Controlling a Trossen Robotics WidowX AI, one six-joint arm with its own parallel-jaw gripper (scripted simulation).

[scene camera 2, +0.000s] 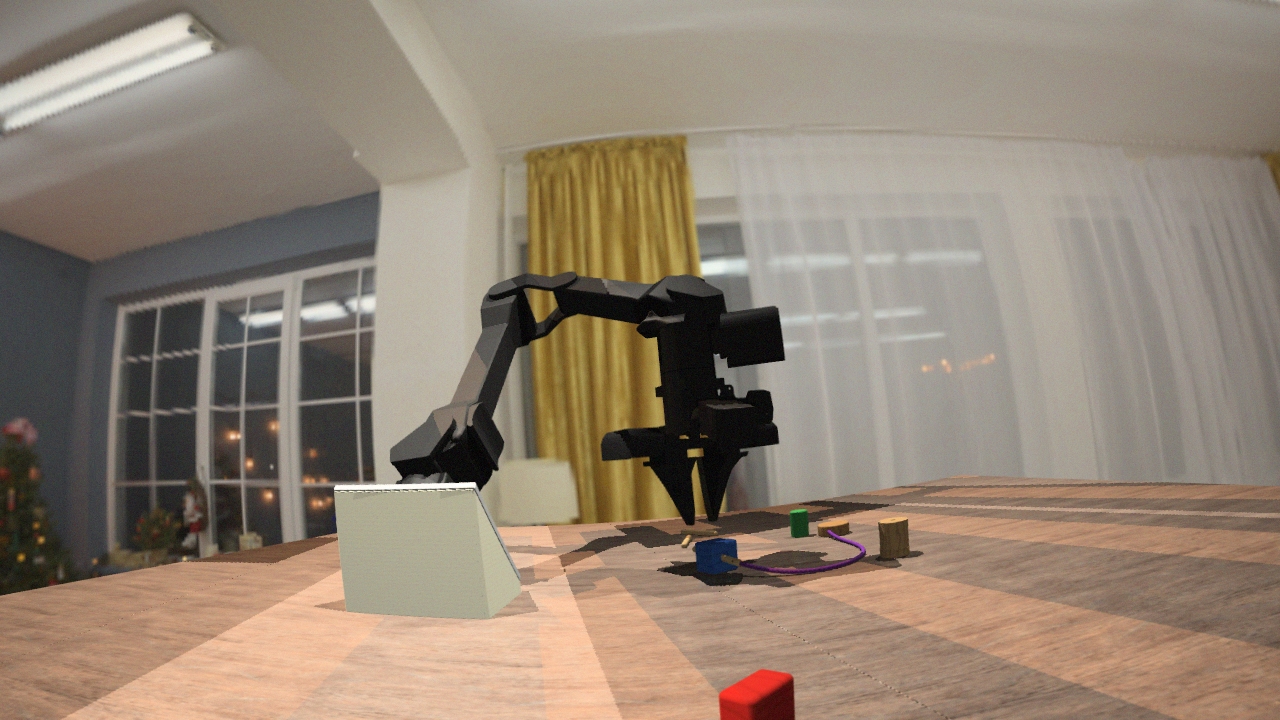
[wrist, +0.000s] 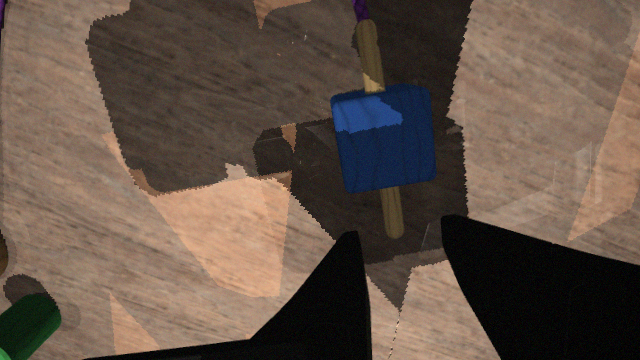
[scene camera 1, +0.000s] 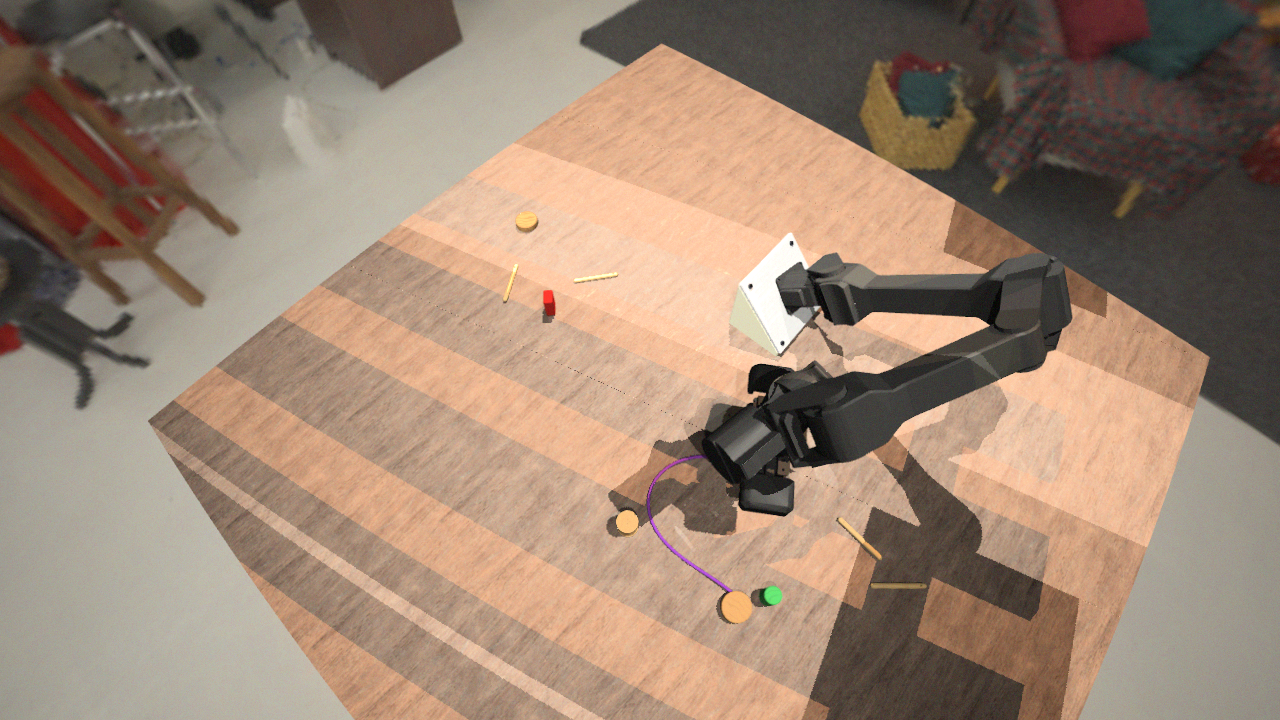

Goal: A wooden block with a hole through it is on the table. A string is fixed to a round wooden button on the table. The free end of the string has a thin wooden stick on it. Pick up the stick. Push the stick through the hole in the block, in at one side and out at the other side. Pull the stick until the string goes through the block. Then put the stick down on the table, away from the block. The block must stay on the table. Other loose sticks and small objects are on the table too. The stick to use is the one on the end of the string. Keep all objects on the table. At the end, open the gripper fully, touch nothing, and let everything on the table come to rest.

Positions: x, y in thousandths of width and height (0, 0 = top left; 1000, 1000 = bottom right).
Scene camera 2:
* my gripper: 548, 727
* blue block: 554, 769
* wooden cylinder: 699, 753
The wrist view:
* my gripper: 626, 660
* blue block: 602, 388
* thin wooden stick: 576, 126
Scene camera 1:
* my gripper: 591, 635
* round wooden button: 575, 844
